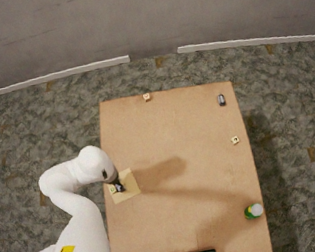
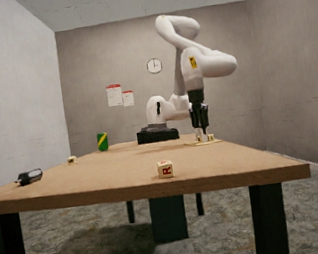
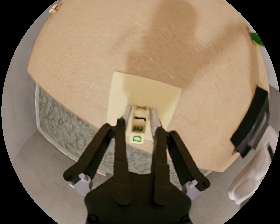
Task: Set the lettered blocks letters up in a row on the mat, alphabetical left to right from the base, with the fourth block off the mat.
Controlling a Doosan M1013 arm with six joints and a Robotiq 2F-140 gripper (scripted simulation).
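Now: hand 4 cm above the mat.
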